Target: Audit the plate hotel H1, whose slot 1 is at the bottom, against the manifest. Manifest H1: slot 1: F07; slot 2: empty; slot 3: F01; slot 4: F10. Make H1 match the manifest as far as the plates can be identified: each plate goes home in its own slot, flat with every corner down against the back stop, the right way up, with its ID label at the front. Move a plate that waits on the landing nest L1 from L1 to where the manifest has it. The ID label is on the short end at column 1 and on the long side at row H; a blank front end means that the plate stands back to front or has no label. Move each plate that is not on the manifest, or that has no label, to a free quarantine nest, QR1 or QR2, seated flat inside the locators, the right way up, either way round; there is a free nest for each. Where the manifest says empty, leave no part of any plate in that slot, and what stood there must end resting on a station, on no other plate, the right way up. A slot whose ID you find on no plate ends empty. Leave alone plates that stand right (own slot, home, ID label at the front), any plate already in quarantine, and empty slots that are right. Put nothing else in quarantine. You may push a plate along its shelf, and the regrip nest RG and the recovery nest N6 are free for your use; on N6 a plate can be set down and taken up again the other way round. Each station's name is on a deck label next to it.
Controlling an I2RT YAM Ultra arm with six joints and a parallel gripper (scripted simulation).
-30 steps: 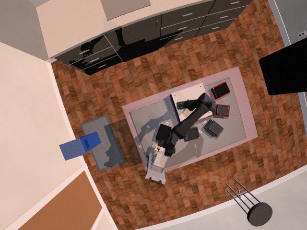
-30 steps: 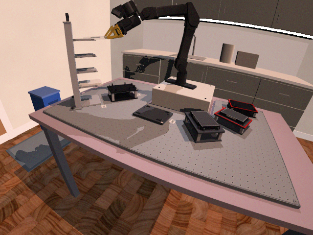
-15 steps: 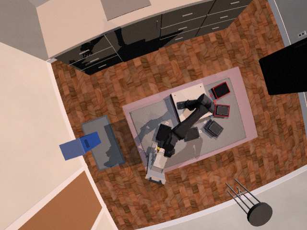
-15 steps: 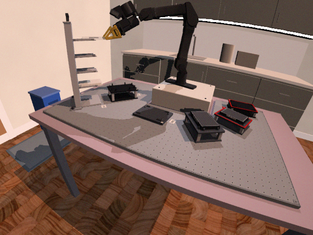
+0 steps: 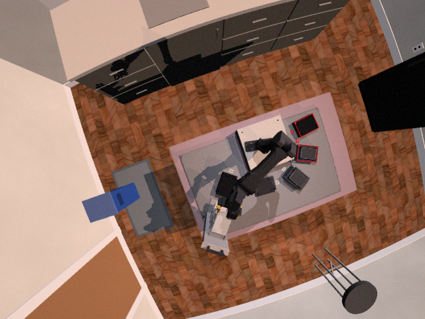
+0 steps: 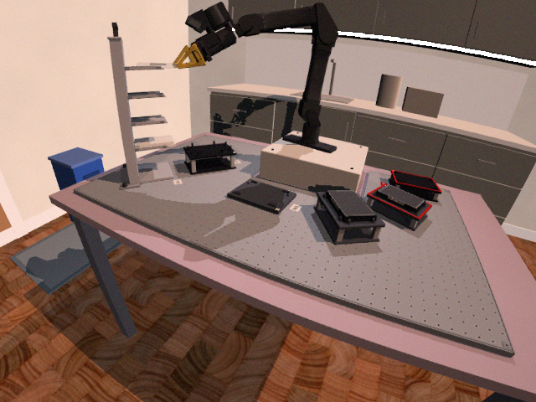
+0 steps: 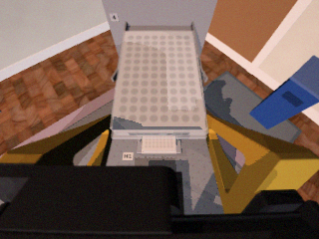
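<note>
The tag reading 4 is 160 mm ahead of my hand and 20 mm to the right of it. The rest, counted from my hand: L1 deck label 500 mm to the left, 340 mm below, 130 mm behind; then H1 deck label 340 mm below, 80 mm ahead, 70 mm to the left; then N6 label 430 mm to the left, 340 mm below, 40 mm behind.
</note>
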